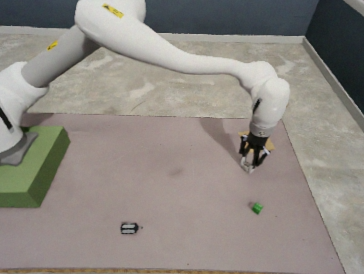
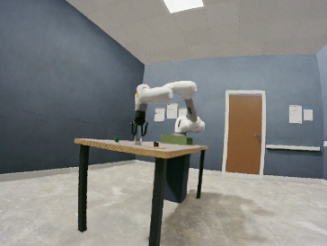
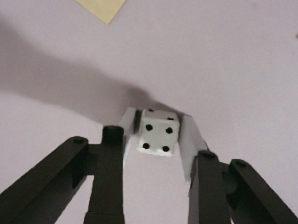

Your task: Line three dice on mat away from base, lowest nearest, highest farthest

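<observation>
Right now my hand is 2 cm above the white die. From my hand the other things lie so: mat (8 cm ahead, 17 cm to the left, 3 cm below); black die (3 cm ahead, 17 cm to the left, 1 cm below); green die (20 cm to the right, 2 cm below).
</observation>
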